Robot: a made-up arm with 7 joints.
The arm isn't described. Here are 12 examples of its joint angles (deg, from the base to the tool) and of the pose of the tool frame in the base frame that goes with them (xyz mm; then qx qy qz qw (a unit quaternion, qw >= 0)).
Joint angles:
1: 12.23 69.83 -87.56 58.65 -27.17 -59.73 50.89
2: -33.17 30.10 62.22 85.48 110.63 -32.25 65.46
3: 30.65 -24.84 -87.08 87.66 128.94 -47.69 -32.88
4: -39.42 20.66 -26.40 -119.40 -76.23 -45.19 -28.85
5: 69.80 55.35 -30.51 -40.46 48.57 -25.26 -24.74
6: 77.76 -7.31 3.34 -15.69 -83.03 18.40 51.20
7: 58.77 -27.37 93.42 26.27 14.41 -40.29 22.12
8: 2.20 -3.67 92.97 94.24 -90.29 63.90 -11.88
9: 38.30 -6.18 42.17 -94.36 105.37 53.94 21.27
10: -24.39 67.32 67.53 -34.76 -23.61 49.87 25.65
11: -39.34 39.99 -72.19 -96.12 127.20 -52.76 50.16
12: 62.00 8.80 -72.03 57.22 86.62 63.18 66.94
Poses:
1: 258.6 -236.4 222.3 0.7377 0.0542 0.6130 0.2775
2: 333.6 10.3 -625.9 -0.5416 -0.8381 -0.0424 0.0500
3: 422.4 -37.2 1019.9 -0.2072 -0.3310 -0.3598 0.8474
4: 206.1 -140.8 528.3 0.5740 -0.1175 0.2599 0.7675
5: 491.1 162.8 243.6 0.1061 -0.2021 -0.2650 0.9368
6: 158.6 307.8 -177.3 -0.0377 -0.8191 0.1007 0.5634
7: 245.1 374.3 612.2 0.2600 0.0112 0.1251 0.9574
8: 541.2 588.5 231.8 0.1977 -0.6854 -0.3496 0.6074
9: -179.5 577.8 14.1 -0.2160 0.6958 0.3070 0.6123
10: 286.2 286.8 394.0 0.7747 -0.3374 -0.1138 0.5225
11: -330.4 168.2 410.9 0.2033 -0.4717 -0.4546 0.7277
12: -153.4 -252.1 854.5 0.5837 -0.2668 -0.4403 0.6279
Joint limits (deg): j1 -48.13..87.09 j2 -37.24..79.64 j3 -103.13..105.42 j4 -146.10..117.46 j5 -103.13..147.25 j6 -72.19..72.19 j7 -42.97..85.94
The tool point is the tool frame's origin. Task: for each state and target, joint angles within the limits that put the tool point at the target. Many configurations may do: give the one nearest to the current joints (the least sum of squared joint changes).
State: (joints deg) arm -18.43 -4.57 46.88 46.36 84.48 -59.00 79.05
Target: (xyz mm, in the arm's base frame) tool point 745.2 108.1 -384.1
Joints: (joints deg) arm -19.08 9.03 38.78 61.72 82.38 -57.64 77.72
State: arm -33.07 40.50 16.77 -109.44 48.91 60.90 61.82
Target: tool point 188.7 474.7 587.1
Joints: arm -42.31 34.75 45.85 -118.24 62.43 40.28 72.47
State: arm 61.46 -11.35 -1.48 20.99 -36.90 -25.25 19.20
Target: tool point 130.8 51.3 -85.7
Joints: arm 57.93 -37.24 -27.94 -17.29 -69.73 -15.14 20.89
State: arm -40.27 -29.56 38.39 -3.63 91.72 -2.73 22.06
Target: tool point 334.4 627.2 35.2
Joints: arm -28.16 -23.97 16.34 -12.45 56.95 -3.00 11.66
